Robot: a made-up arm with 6 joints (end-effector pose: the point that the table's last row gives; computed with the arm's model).
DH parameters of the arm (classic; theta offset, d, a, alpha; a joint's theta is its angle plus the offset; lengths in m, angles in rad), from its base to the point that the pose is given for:
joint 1: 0 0.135 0 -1.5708
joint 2: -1.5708 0 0.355 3.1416
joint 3: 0 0 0 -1.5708
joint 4: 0 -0.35 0 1.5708
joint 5: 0 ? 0 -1.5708
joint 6: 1.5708 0 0 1.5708
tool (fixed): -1.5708 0 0 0
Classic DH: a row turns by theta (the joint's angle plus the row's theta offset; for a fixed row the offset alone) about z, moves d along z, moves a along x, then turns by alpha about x.
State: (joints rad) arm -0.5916 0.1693 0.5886 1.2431 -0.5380 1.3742
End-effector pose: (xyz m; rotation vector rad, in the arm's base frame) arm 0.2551 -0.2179 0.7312 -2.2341 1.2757 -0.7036
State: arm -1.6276 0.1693 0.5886 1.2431 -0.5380 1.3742
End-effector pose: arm -0.0575 -0.3305 0.7312 -1.4295 2.4179 -1.0160
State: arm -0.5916 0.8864 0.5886 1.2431 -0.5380 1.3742
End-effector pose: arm 0.5122 -0.3906 0.3654 -2.1606 1.5130 0.2405
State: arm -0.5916 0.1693 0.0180 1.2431 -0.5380 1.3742
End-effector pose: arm 0.3295 -0.2679 0.5445 -2.1958 1.4778 0.0468
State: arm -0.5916 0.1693 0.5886 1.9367 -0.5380 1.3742
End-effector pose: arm 0.3011 -0.1506 0.7298 2.3770 -1.5463 0.7444
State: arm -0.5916 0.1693 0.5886 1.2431 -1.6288 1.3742
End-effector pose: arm 0.2551 -0.2179 0.7312 -1.1599 2.2354 -0.4873
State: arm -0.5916 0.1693 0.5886 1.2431 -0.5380 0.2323
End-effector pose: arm 0.2551 -0.2179 0.7312 -1.2740 0.5767 -1.0661
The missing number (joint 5, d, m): 0.12
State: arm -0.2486 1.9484 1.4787 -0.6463 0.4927 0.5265
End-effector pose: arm 0.5671 -0.2428 -0.2187 0.0573 0.0494 -0.5391
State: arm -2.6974 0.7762 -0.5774 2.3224 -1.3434 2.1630
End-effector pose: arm -0.3348 -0.2501 0.0654 0.1765 1.5236 2.3490
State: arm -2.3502 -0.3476 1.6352 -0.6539 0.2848 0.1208
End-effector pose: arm 0.0687 0.2051 0.8187 -1.9098 -1.3287 -0.8047
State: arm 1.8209 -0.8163 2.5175 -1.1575 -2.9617 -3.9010
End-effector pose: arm 0.2009 -0.5919 0.4192 1.7175 2.4877 0.7785
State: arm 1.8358 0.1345 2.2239 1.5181 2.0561 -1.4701
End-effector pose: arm 0.0663 -0.2203 0.7314 0.1988 2.4556 -1.1540
